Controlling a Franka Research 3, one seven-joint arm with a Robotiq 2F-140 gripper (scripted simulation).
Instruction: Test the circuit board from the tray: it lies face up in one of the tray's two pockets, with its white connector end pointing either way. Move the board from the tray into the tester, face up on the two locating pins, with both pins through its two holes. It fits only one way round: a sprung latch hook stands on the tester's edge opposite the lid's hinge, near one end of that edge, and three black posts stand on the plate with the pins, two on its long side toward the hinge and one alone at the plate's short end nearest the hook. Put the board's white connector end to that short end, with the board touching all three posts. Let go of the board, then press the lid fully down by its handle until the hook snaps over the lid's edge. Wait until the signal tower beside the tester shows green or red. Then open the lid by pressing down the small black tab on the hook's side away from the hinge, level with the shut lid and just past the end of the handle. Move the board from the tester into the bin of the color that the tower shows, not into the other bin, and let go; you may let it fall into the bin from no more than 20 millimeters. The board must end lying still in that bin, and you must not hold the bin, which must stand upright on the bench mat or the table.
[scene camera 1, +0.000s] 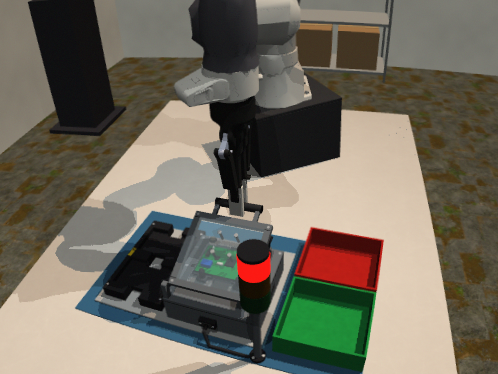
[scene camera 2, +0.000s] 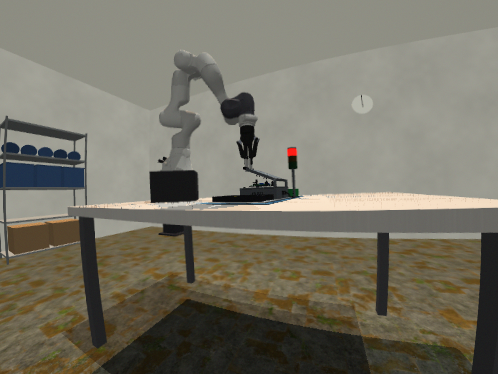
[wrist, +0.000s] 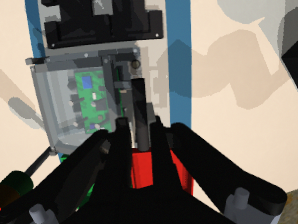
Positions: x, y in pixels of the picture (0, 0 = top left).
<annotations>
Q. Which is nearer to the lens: the green bin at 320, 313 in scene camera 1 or the red bin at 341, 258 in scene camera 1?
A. The green bin.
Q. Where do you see my gripper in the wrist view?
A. At 141, 113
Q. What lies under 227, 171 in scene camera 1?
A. My gripper.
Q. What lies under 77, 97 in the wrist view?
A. A clear lid.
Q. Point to a clear lid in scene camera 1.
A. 207, 263
</annotations>
